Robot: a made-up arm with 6 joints. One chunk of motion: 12 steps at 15 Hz.
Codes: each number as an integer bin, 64 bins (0 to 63) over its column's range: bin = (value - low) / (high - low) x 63, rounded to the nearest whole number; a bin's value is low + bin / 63 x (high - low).
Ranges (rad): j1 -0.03..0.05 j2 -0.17..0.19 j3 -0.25..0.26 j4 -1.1..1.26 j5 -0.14..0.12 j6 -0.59..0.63
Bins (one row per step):
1: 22 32 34 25 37 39
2: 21 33 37 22 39 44
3: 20 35 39 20 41 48
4: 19 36 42 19 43 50
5: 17 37 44 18 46 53
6: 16 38 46 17 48 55
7: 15 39 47 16 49 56
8: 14 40 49 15 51 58
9: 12 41 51 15 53 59
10: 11 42 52 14 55 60
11: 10 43 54 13 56 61
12: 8 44 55 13 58 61
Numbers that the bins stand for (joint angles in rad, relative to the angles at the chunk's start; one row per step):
1: -0.0021 0.0129 0.0252 -0.1635 0.0127 0.1652
2: -0.0033 0.0186 0.0495 -0.2759 0.0210 0.2621
3: -0.0046 0.0300 0.0657 -0.3508 0.0292 0.3395
4: -0.0059 0.0357 0.0900 -0.3883 0.0375 0.3783
5: -0.0084 0.0414 0.1062 -0.4257 0.0498 0.4363
6: -0.0097 0.0471 0.1224 -0.4632 0.0581 0.4751
7: -0.0110 0.0529 0.1305 -0.5006 0.0622 0.4944
8: -0.0122 0.0586 0.1467 -0.5381 0.0705 0.5332
9: -0.0148 0.0643 0.1629 -0.5381 0.0787 0.5525
10: -0.0160 0.0700 0.1710 -0.5756 0.0870 0.5719
11: -0.0173 0.0757 0.1871 -0.6130 0.0911 0.5913
12: -0.0198 0.0814 0.1952 -0.6130 0.0994 0.5913

